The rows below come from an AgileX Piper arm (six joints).
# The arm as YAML. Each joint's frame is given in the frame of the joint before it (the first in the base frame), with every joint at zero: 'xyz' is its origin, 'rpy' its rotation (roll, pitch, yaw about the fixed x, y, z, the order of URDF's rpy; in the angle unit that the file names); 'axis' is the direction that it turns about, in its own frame. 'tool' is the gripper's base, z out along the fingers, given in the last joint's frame.
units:
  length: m
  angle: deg
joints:
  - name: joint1
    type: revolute
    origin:
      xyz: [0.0, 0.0, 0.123]
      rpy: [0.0, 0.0, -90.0]
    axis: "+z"
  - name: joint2
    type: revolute
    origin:
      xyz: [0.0, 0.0, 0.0]
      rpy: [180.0, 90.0, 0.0]
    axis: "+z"
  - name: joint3
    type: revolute
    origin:
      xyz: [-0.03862, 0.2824, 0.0]
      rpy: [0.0, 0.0, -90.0]
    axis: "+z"
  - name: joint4
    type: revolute
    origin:
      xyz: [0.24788, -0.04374, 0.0]
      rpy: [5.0, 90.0, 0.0]
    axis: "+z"
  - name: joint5
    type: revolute
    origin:
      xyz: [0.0, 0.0, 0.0]
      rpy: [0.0, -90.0, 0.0]
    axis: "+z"
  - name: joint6
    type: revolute
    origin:
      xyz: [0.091, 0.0, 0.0]
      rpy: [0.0, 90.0, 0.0]
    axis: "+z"
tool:
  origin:
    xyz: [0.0, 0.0, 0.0]
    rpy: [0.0, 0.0, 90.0]
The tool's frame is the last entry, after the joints.
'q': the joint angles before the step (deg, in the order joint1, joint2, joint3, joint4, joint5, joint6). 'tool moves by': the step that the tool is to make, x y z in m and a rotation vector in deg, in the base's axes. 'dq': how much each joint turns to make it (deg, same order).
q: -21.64 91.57 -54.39 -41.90 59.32 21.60
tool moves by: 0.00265 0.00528 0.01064 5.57 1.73 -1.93
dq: 0.00 0.00 -3.75 7.59 5.45 -5.72
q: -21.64 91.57 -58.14 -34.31 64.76 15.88
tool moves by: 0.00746 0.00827 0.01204 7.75 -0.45 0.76
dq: 0.00 0.00 -4.25 9.19 3.85 -7.33
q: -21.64 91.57 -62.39 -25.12 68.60 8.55
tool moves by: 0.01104 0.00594 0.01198 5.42 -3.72 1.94
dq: 0.00 0.00 -3.69 7.03 0.51 -5.09
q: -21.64 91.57 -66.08 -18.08 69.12 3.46
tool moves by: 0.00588 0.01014 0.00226 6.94 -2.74 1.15
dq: 0.00 0.00 -1.17 8.07 0.26 -4.06
